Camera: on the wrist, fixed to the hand. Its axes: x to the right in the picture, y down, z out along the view.
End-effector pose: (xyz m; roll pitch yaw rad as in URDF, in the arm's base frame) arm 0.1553 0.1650 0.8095 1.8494 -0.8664 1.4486
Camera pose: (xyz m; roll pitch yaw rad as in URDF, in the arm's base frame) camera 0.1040 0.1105 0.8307 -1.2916 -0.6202 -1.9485
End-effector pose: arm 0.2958 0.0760 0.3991 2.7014 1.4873 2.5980
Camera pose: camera 0.2436 0.1259 0.4280 1.7358 -0.1337 1.9485
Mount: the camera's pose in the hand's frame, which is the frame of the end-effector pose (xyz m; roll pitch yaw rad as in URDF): -0.0229 0.0452 -0.0590 0.1498 0.4850 1.6466
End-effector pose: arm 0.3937 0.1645 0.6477 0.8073 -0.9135 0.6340
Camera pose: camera 0.3439 0.2195 0.6246 -0.8309 -0.1398 2.5023
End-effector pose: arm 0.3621 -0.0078 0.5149 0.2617 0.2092 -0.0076
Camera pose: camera 0.3307 0.0514 0.4753 0.3429 0.2048 1.6775
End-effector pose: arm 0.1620 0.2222 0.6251 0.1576 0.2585 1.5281
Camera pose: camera 0.1066 0.1893 0.5815 0.4073 0.2986 -3.0298
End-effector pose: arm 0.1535 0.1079 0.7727 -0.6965 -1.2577 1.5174
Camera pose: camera 0.1601 0.1712 0.7280 -1.3317 0.3556 1.9320
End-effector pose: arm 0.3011 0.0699 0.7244 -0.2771 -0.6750 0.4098
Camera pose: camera 0.3134 0.1051 0.6561 -0.6912 0.6192 1.4969
